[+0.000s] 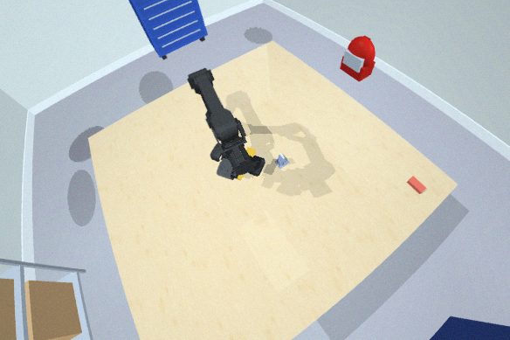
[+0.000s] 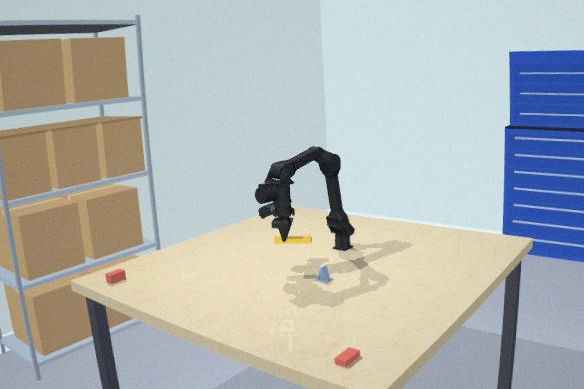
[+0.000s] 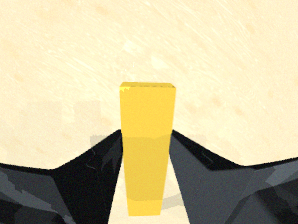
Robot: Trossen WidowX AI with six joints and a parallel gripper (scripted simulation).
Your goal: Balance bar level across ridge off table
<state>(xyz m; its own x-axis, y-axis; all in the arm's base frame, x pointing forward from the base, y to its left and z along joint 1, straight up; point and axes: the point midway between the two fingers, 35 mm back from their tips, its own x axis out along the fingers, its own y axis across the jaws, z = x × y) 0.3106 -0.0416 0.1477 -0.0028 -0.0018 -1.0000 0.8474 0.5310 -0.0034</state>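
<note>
My gripper tip is now 2 cm past the yellow bar and 2 cm to the right of it. Round my gripper tip: red block 43 cm ahead, 46 cm to the right, 10 cm below.
</note>
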